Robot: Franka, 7 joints.
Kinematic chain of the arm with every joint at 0, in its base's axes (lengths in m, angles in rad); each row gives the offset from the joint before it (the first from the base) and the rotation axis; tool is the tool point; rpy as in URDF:
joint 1: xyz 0 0 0.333 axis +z
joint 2: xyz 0 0 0 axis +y
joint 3: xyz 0 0 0.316 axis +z
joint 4: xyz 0.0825 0 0 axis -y
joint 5: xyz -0.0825 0 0.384 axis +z
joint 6: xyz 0 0 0 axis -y
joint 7: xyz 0.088 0 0 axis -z
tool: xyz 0 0 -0.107 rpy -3.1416 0 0
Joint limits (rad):
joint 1: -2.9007..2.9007
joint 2: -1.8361..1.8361
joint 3: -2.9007..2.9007
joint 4: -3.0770..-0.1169
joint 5: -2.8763..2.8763
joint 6: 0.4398..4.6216
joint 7: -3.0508..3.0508
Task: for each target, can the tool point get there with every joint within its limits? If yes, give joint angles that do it. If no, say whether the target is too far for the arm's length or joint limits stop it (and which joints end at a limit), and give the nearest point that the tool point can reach.
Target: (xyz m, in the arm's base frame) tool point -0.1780 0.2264 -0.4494
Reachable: no: joint limits stop it (at a limit: joint 2) | nearest point -0.1776 0.2259 -0.3608 | short by 0.089 m
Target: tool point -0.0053 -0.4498 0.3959
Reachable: yes | joints -0.4134 -0.5642 -1.2462 -2.4269 -2.3272 2.8686 -1.8288
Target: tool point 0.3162 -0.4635 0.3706
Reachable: yes | joints -0.6461 0.5198 -0.1441 -1.6325 -0.9702 0.8671 0.9099
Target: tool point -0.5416 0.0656 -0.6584
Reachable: no: too far | nearest point -0.4384 0.0639 -0.3353 | short by 0.339 m
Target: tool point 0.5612 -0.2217 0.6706
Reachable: yes | joints 1.3284 -0.5814 -1.4227 -1.7136 1.6634 2.2446 -0.9757
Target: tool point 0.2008 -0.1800 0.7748
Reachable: yes | joints -1.5612 -1.0593 0.2346 -2.2475 1.3614 1.7907 -0.9013
